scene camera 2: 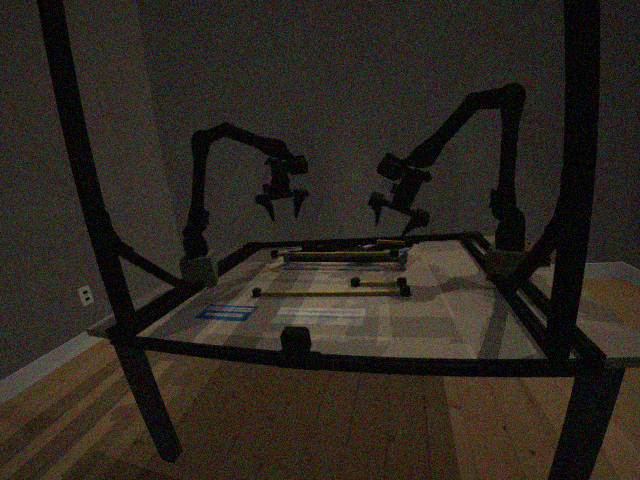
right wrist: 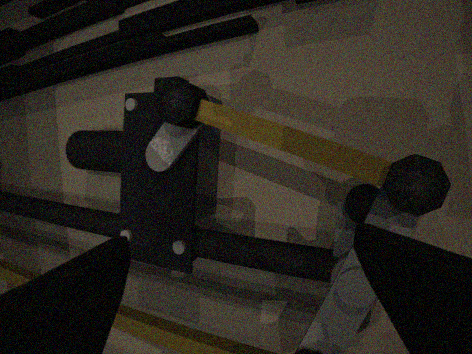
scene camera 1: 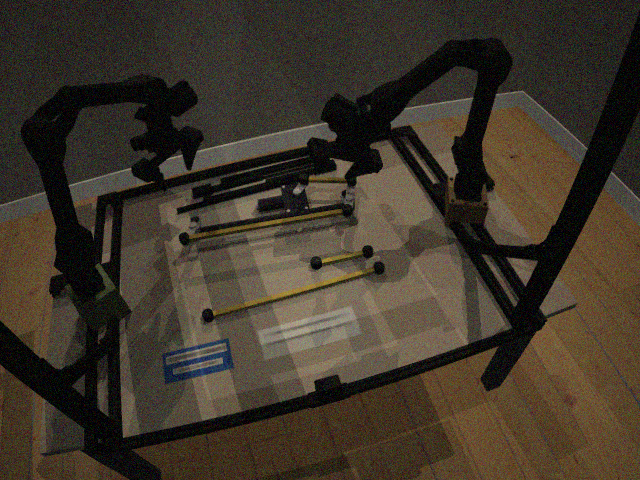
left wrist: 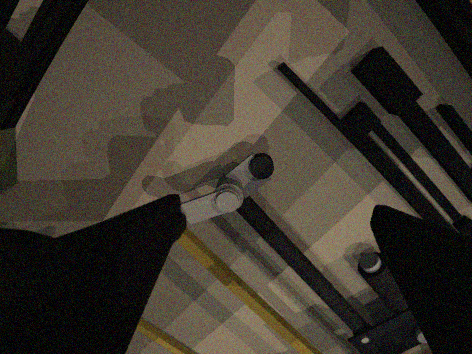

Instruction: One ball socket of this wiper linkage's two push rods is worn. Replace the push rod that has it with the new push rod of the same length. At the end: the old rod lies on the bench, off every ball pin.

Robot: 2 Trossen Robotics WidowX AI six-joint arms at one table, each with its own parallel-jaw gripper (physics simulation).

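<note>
On the wiper linkage, the short yellow push rod point(scene camera 1: 328, 180) point(scene camera 2: 391, 241) point(right wrist: 295, 140) joins the motor crank to the lever at the right; its black sockets sit at both ends. The long yellow push rod point(scene camera 1: 266, 223) point(left wrist: 245, 292) runs along the linkage's front. On the bench lie a loose short rod point(scene camera 1: 341, 257) point(scene camera 2: 378, 283) and a loose long rod point(scene camera 1: 293, 292) point(scene camera 2: 330, 293). I cannot tell which socket is worn. My left gripper point(scene camera 2: 284, 217) point(left wrist: 276, 209) is open and empty above the left lever. My right gripper point(scene camera 2: 390, 229) point(right wrist: 244, 242) is open and empty above the short mounted rod and motor plate.
Black wiper arms and blades point(scene camera 1: 248, 175) lie behind the linkage. A blue-framed marking point(scene camera 1: 197, 360) point(scene camera 2: 227, 312) and a pale marking point(scene camera 1: 310, 333) point(scene camera 2: 320, 315) are near the front. A black block point(scene camera 1: 327, 384) point(scene camera 2: 295, 339) stands on the front frame edge.
</note>
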